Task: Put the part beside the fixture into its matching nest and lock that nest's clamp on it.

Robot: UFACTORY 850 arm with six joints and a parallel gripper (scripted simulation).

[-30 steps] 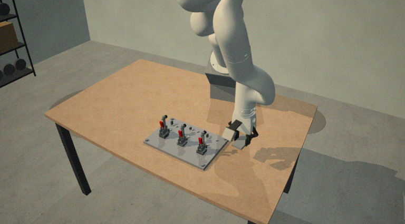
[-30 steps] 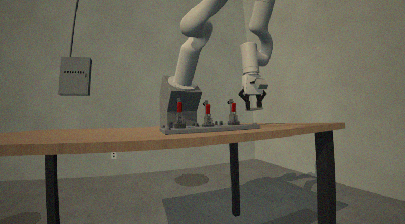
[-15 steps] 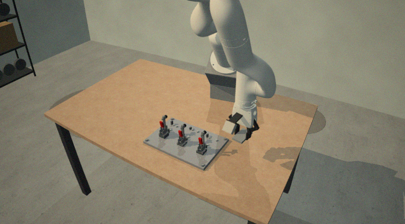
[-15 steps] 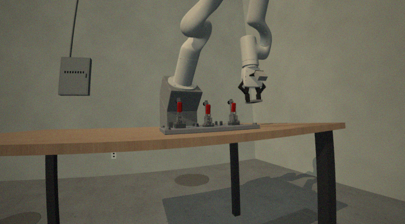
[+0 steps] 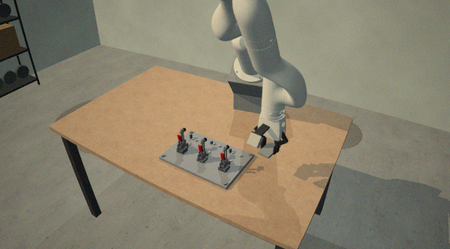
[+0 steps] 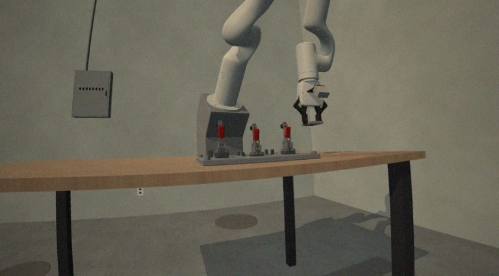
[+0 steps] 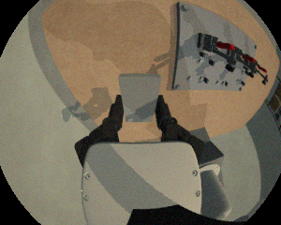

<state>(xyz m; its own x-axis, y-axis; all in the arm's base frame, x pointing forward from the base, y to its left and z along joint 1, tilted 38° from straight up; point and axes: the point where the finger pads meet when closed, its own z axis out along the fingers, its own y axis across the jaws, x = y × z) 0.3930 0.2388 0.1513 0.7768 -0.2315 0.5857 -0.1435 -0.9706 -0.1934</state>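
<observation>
The flat grey part lies 20 mm below my hand. From my hand the other things lie so: grey fixture plate: 270 mm to the right, 130 mm below, 40 mm ahead.
</observation>
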